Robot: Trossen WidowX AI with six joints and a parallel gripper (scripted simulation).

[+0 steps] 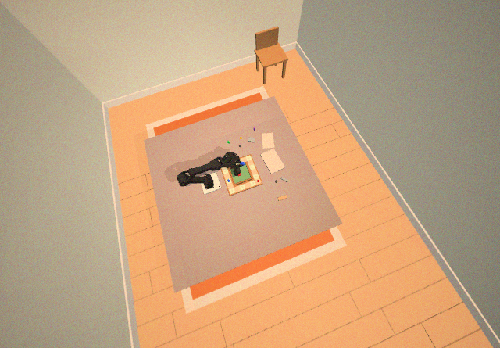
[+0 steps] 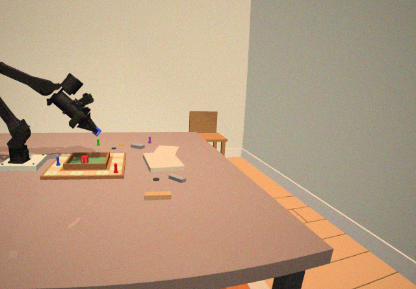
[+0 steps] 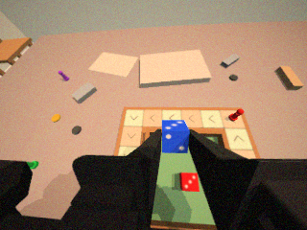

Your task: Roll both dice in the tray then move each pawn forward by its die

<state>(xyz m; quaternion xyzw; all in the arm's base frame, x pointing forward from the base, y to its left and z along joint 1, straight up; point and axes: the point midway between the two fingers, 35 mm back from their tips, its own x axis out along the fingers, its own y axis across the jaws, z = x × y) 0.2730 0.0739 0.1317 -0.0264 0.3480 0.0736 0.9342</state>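
Right now the red pawn is 13 cm to the right of my gripper tip, 10 cm below it and 10 cm ahead of it. Round my gripper tip: green pawn (29 cm to the left, 12 cm below, 8 cm behind); green tray (12 cm below, 4 cm to the right, 3 cm behind); blue pawn (14 cm behind, 10 cm below, 8 cm to the right).
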